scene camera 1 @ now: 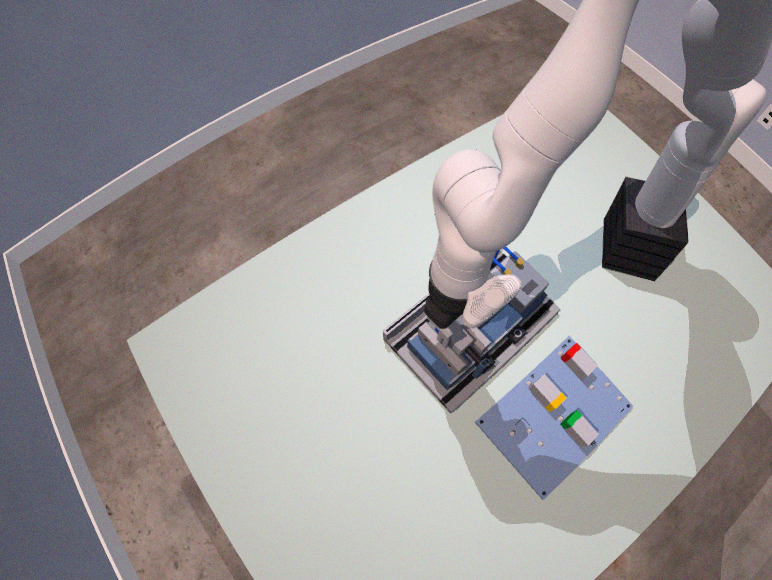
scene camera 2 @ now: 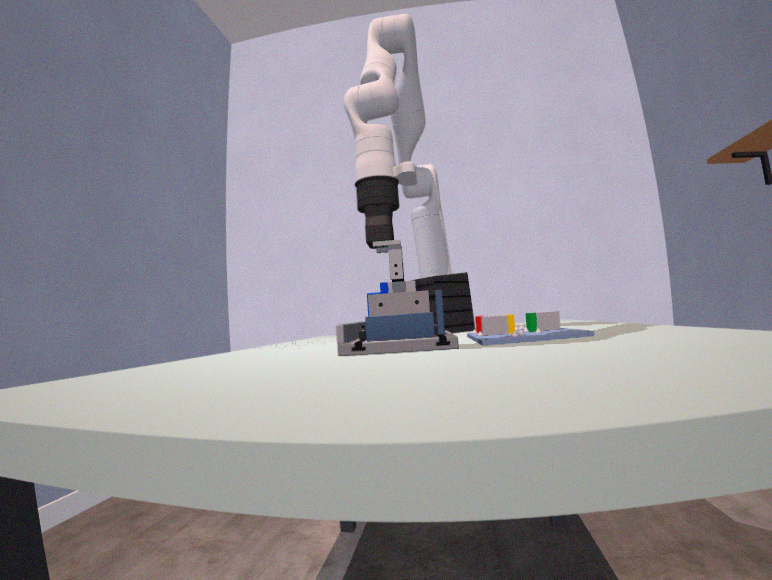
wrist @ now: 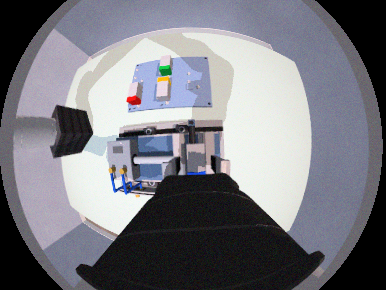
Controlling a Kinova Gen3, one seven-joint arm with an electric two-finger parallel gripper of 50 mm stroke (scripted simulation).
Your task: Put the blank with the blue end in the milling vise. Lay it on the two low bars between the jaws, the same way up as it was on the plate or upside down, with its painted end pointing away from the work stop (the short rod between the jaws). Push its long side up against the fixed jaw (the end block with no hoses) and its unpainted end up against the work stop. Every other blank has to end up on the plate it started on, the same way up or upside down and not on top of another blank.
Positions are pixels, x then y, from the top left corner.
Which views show the gripper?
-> Scene camera 1, scene camera 2 and the wrist view: all of them.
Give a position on a red-ended blank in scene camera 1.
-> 576, 359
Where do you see a vise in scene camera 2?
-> At 416, 325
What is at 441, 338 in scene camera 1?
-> The gripper.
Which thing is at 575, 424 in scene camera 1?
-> A green-ended blank.
